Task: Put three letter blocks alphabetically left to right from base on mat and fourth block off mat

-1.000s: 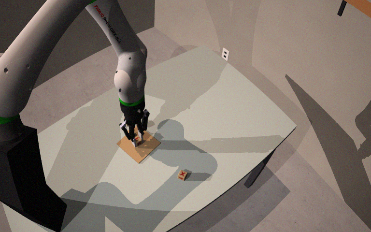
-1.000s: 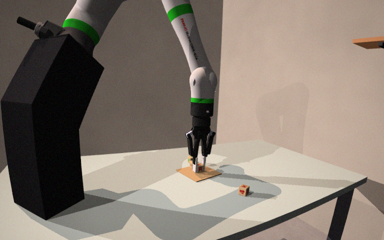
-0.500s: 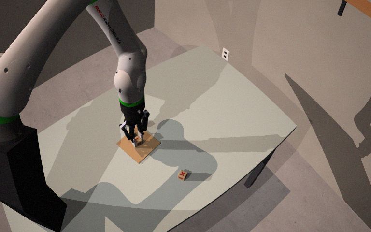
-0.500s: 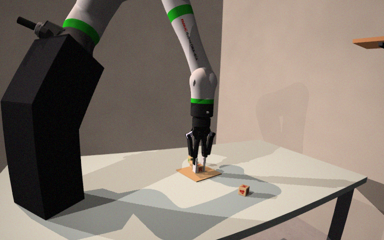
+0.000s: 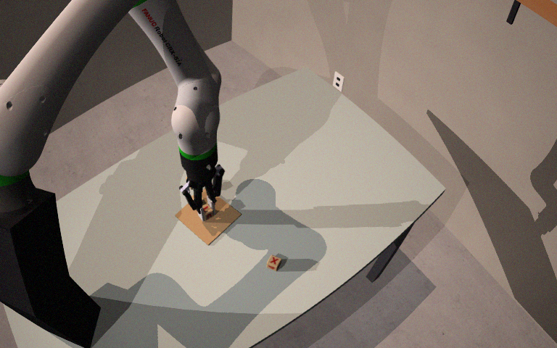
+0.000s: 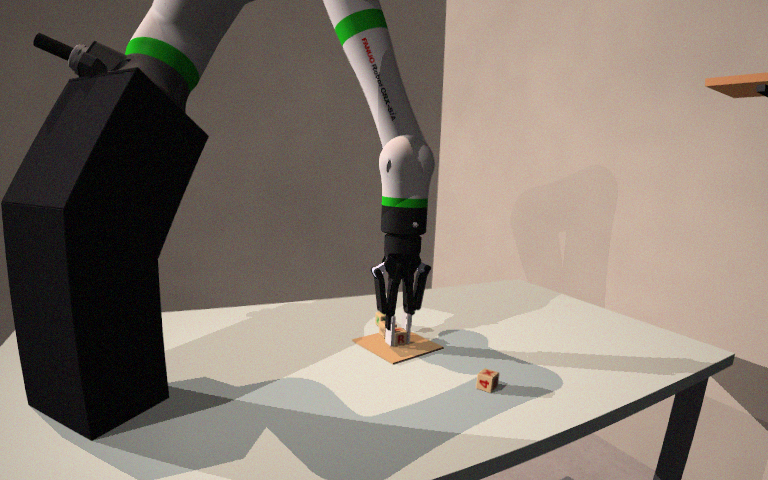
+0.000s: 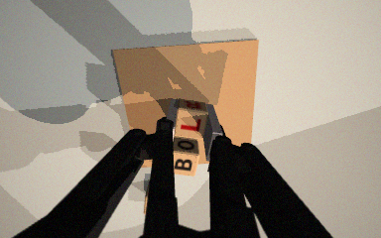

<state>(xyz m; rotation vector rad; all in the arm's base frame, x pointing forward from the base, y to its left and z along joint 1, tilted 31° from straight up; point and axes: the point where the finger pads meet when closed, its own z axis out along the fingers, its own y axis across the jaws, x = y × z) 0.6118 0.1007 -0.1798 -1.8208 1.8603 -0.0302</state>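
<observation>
My hand is 4 cm above the tan mat.
</observation>
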